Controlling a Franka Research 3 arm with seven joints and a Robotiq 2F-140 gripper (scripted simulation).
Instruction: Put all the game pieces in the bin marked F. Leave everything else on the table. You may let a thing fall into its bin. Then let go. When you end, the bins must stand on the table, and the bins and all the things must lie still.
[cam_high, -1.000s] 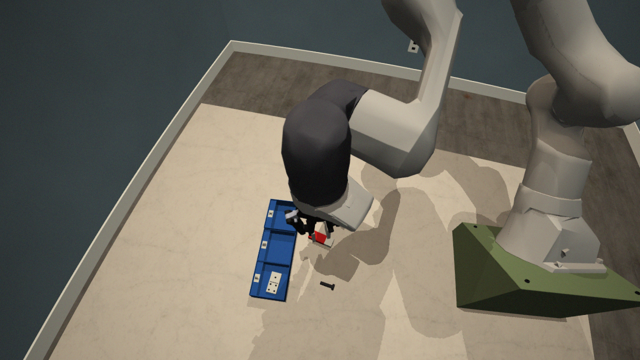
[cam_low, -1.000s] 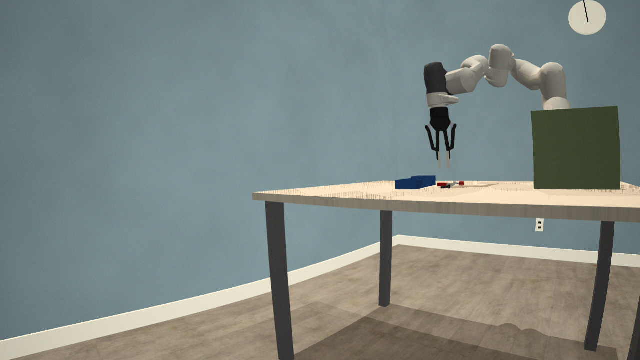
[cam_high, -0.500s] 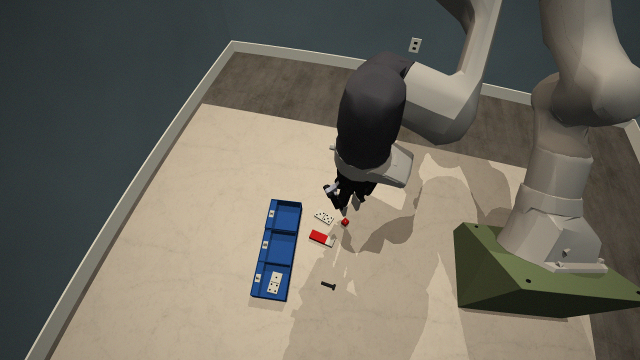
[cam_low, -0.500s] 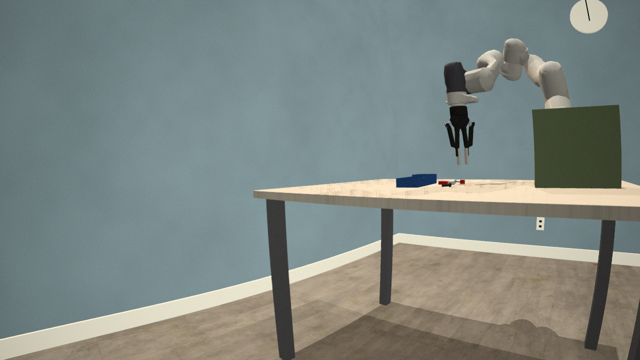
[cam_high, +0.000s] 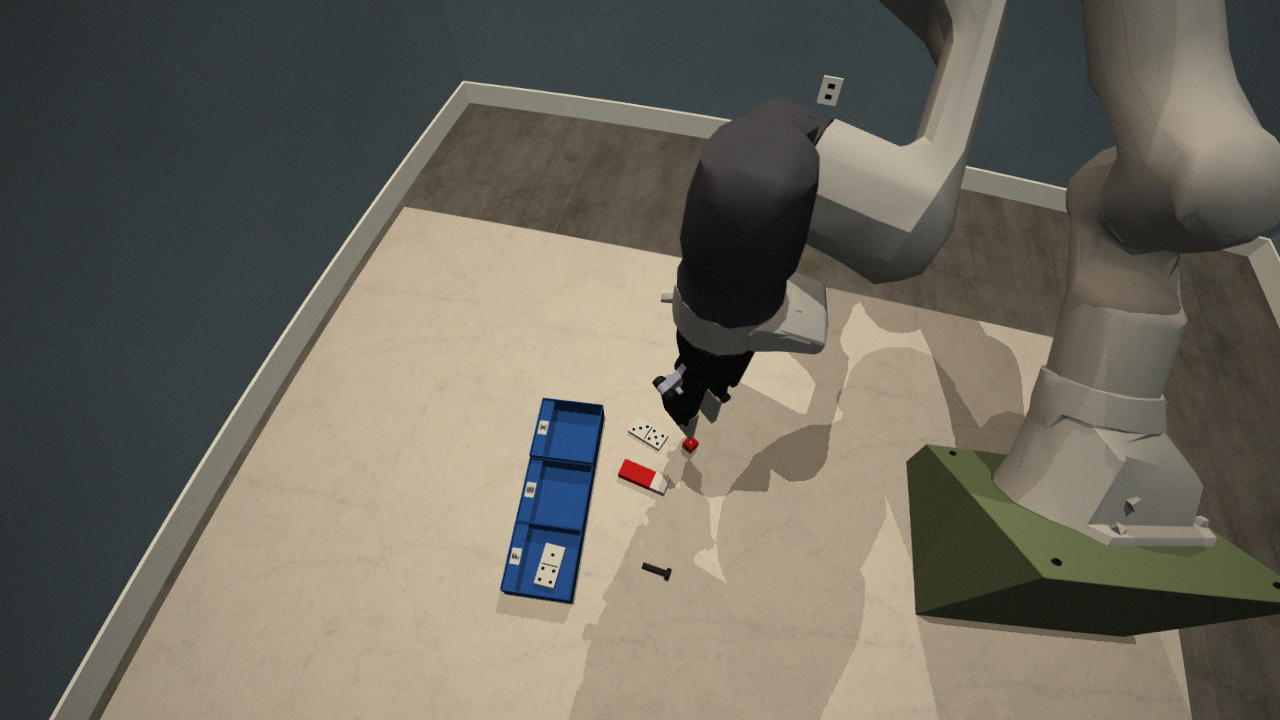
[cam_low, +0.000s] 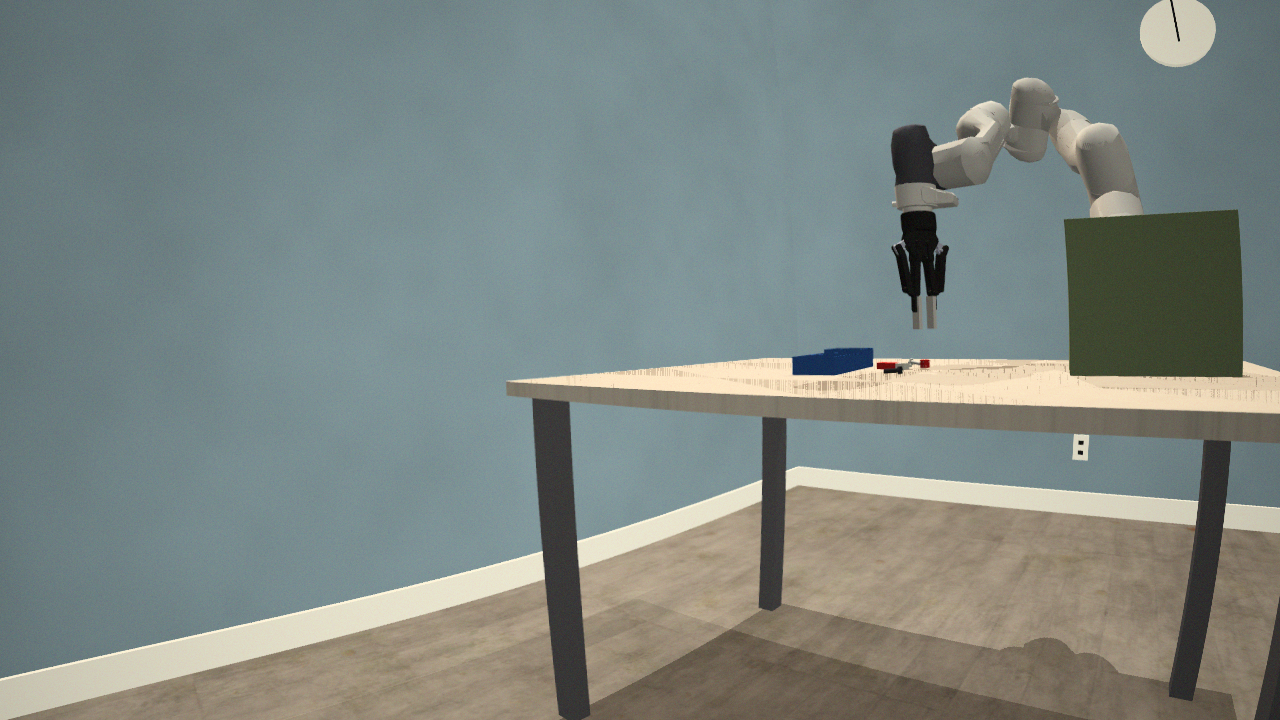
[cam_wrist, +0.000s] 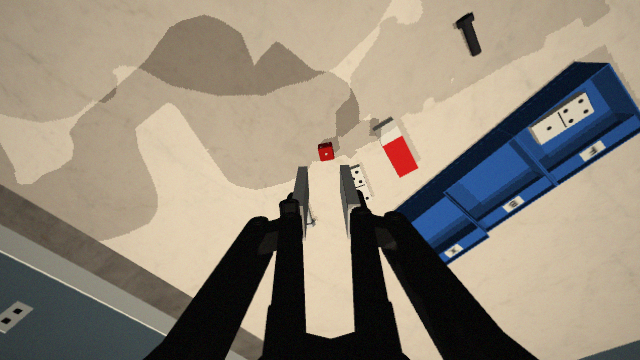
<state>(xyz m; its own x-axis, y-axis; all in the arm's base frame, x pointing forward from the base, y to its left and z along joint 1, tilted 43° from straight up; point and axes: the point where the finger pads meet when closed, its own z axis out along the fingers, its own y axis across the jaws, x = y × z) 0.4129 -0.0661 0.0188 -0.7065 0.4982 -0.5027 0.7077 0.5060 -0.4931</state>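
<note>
The red die lies 100 mm below my hand. Round my hand: red block 50 mm ahead, 60 mm to the left, 100 mm below; silver screw 50 mm ahead, 80 mm to the right, 100 mm below; black bolt 20 mm ahead, 170 mm to the left, 100 mm below.
</note>
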